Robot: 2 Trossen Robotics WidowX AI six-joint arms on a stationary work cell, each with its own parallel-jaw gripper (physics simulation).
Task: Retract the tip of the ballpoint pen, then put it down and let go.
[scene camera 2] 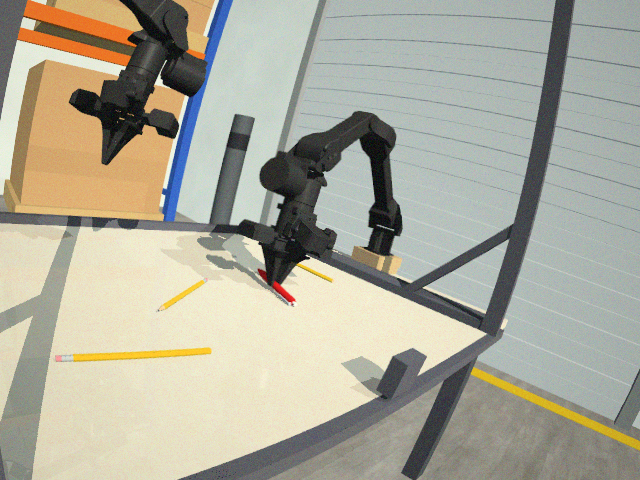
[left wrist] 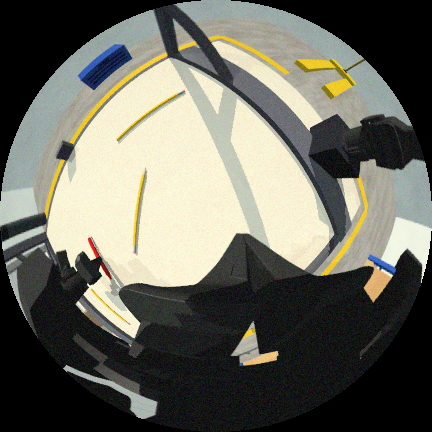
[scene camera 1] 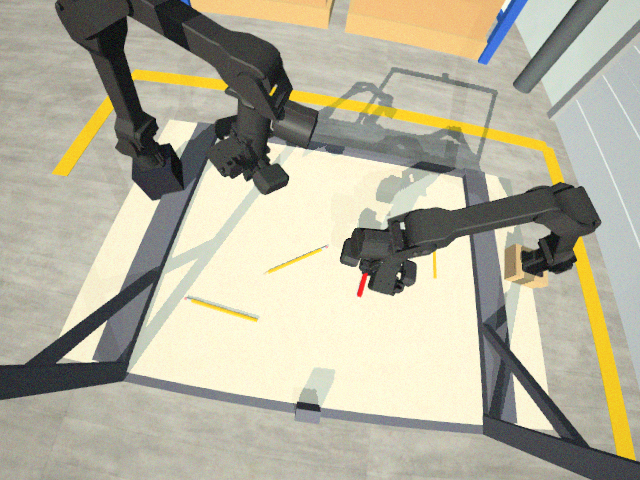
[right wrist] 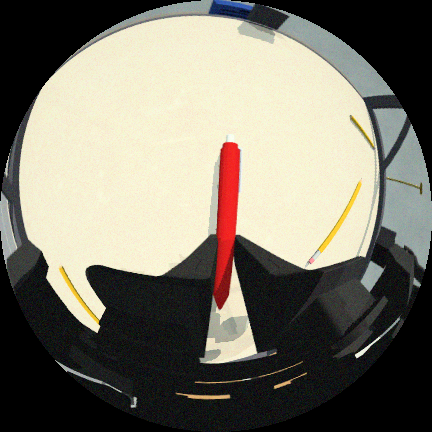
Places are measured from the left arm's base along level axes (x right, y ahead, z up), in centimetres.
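Pixels of known places: left gripper, fingertip midpoint: [scene camera 2: 104, 164] [left wrist: 240, 238] [scene camera 1: 247, 180]; right gripper, fingertip midpoint: [scene camera 2: 273, 286] [left wrist: 100, 258] [scene camera 1: 364, 273] [right wrist: 224, 240]; left arm's base at its link origin: [left wrist: 350, 144] [scene camera 1: 151, 160]; right arm's base at its link origin: [scene camera 2: 378, 252] [scene camera 1: 531, 264].
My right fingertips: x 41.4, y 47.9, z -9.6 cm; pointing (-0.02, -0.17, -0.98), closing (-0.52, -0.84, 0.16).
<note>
For each thing: its middle in the pictures, then the offset to it from my right fingertips.
- red ballpoint pen at the middle of its body: [right wrist: 226, 236] [scene camera 2: 274, 285] [scene camera 1: 364, 274] [left wrist: 98, 257] dx +0.3, dy -0.3, dz +0.3 cm
- yellow pencil at the middle of its body: [scene camera 2: 184, 293] [right wrist: 345, 212] [left wrist: 136, 211] [scene camera 1: 295, 260] dx -8.3, dy -16.7, dz -0.7 cm
- dark block at the middle of its body: [scene camera 2: 402, 373] [scene camera 1: 307, 412] [left wrist: 63, 150] dx +26.1, dy -23.0, dz +2.1 cm
The red ballpoint pen [scene camera 1: 362, 285] [scene camera 2: 283, 292] [left wrist: 96, 251] [right wrist: 228, 190] is held nearly level, at or just above the table top, with its shadow close beside it. Its white button end points away from the gripper in the right wrist view. The other end is a red cone between the fingers, and no metal point shows there. My right gripper [scene camera 2: 272, 284] [right wrist: 224, 240] is shut on the pen's body. My left gripper [scene camera 2: 105, 162] [left wrist: 240, 238] is shut and empty, high above the far left of the table. Whether the pen touches the table is hard to tell.
A yellow pencil [scene camera 1: 296, 259] [scene camera 2: 182, 295] lies left of the pen in the scene views. Another pencil [scene camera 1: 223, 309] [scene camera 2: 133, 354] lies farther left, and a third [scene camera 1: 434, 264] [scene camera 2: 315, 272] lies behind the right gripper. A dark block [scene camera 1: 307, 412] [scene camera 2: 402, 373] stands on the front edge.
</note>
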